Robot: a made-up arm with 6 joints.
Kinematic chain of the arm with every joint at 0, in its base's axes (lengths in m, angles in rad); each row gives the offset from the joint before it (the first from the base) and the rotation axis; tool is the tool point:
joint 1: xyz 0 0 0.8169 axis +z
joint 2: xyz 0.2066 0 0 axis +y
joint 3: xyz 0 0 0.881 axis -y
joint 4: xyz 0 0 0.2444 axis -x
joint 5: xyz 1.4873 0 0 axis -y
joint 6: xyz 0.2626 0 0 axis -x
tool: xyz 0 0 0
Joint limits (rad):
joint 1: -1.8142..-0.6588
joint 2: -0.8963..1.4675
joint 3: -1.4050..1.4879
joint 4: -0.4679..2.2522
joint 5: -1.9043..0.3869
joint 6: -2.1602..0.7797
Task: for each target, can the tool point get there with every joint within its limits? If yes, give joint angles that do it. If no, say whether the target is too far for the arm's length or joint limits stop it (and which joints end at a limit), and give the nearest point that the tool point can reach.
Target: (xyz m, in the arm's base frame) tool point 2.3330 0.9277 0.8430
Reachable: no: joint limits stop it (at a limit: joint 1, joint 4) | nearest point 1.0821 -0.6880 0.8430 | short by 2.043 m
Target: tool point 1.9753 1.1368 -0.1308
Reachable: no: joint limits stop it (at a limit: joint 1, joint 2, joint 3, joint 5) | nearest point 0.2213 0.4804 0.2092 | short by 1.903 m
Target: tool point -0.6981 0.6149 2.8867
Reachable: yes | joints -0.9405 -0.6618 1.2530 0.8753 -1.5695 0.0122
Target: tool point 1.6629 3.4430 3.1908
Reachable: no: too far | nearest point 0.5433 1.8754 2.3316 | short by 2.109 m
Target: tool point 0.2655 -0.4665 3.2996
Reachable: yes | joints -0.8157 -0.2382 0.9282 0.9777 -0.6190 -0.9778
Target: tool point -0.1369 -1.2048 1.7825
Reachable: yes | joints -1.5220 -0.5422 -0.4462 0.8469 -1.6815 -1.7374
